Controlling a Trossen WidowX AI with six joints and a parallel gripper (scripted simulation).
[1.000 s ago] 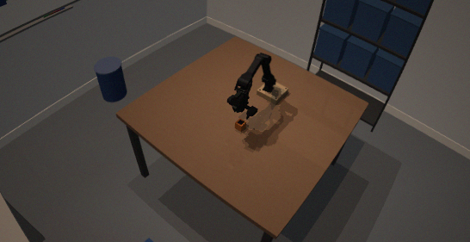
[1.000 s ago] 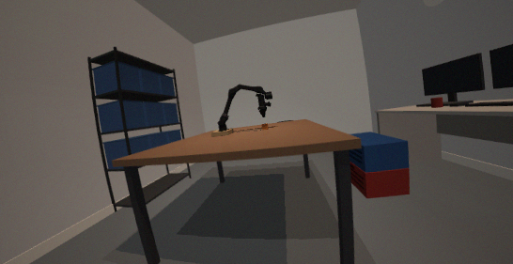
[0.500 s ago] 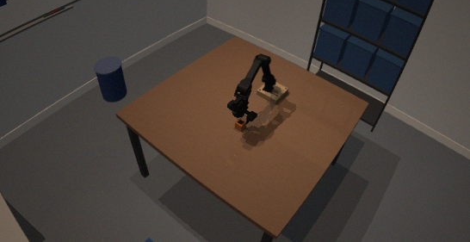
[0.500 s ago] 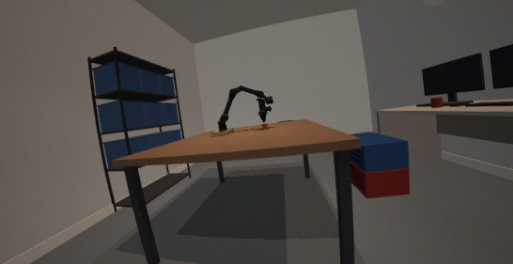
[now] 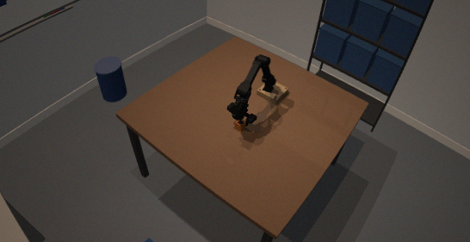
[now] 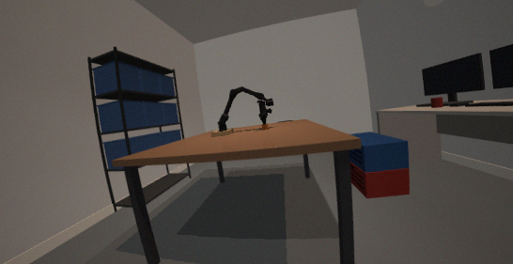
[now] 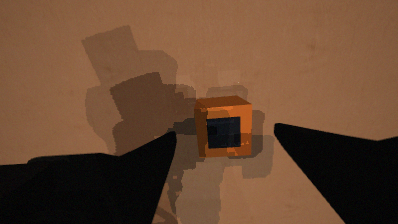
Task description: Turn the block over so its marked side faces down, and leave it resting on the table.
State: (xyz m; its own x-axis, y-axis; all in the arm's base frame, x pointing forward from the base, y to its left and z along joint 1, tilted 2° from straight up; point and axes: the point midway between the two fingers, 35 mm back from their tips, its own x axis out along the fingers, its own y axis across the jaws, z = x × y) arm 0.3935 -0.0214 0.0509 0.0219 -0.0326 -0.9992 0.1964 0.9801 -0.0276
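Right now the block is 1 cm below my gripper tip.
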